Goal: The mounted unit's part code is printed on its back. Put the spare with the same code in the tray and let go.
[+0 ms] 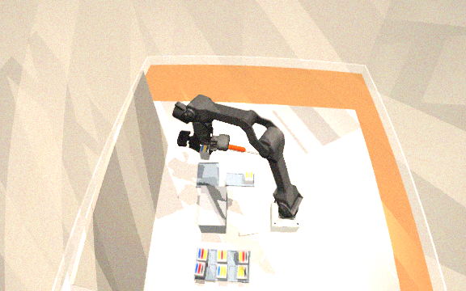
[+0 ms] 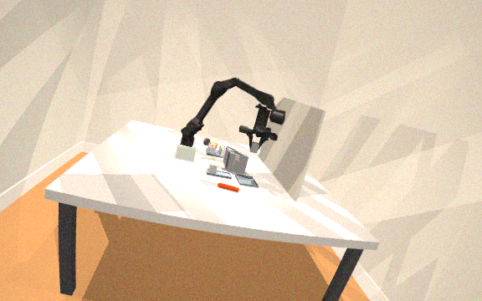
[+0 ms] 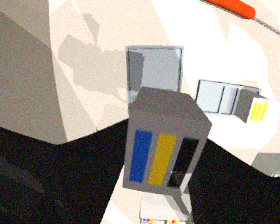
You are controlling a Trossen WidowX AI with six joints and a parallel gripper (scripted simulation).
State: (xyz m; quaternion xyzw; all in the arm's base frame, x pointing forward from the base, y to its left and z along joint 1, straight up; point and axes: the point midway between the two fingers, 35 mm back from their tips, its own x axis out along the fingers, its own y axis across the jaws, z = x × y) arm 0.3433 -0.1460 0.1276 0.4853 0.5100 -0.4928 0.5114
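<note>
My gripper tip is now 170 mm above the pale-blue tray and 10 mm short of it. From my gripper tip the other things lie so: mounted unit: 180 mm to the left, 120 mm below, 60 mm behind; grey spare: 20 mm above.
</note>
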